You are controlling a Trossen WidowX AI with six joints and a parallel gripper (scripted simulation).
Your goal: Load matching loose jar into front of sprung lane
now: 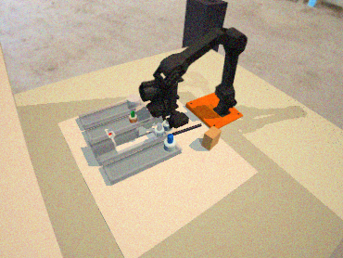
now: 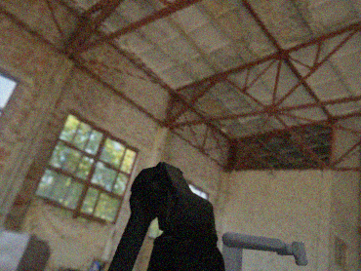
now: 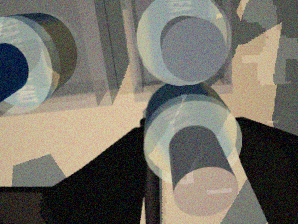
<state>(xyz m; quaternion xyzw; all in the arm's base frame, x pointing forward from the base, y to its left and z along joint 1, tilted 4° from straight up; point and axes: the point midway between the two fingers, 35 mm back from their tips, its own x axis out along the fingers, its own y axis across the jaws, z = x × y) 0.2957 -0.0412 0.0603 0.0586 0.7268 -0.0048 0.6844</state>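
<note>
My gripper tip is now 80 mm past the thin black strip, 40 mm above it and 30 mm to the right of it. The rest, counted from my gripper tip: sprung lane 180 mm ahead, 40 mm to the right, 30 mm below.
</note>
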